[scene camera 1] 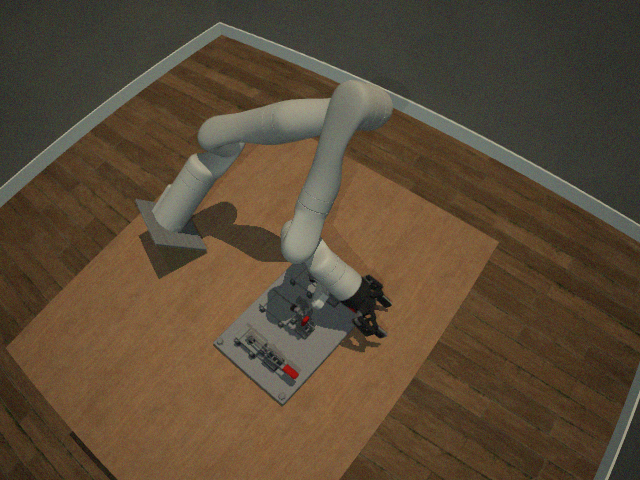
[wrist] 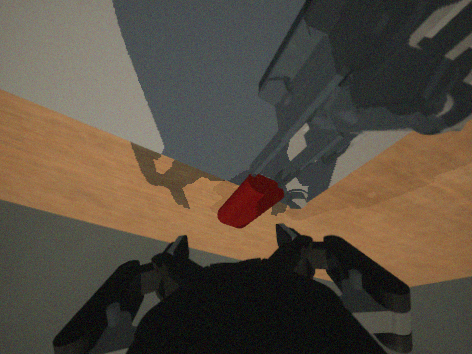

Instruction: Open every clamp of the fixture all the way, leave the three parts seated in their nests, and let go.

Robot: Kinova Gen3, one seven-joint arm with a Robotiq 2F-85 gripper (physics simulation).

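The grey fixture plate carries three clamps. The near clamp has its red handle lying low, pointing toward the plate's edge. The middle clamp's red handle looks short and raised from above. The far clamp is in shadow and largely hidden by the arm in the scene view; its red handle points out toward my gripper. My gripper is open and empty, with the handle's end ahead of the gap between the fingertips. I cannot make out whether the parts are seated.
The wooden table extends around the plate. My arm passes low over the far half of the plate and shades it. The middle clamp stands beside the arm's wrist. Round bolt heads sit at the plate's corners.
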